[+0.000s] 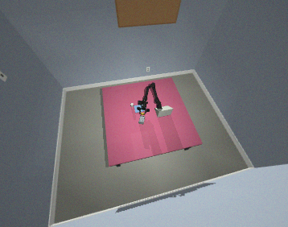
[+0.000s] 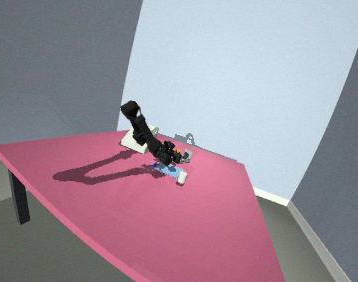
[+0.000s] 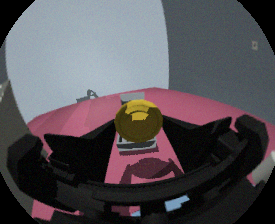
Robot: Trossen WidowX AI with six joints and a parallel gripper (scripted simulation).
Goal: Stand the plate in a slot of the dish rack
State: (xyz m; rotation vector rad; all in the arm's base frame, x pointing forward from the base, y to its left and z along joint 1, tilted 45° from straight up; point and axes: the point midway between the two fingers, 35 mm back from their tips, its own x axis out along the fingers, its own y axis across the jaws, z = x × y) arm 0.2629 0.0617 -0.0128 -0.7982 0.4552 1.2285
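The grey dish rack lies 1 cm ahead of my gripper tip, 6 cm to the left of it and 4 cm below it. From my gripper tip the other things lie so: yellow plate (1 cm to the right); blue spoon (6 cm behind, 19 cm to the right, 6 cm below); light blue mat (4 cm ahead, 15 cm to the right, 6 cm below).
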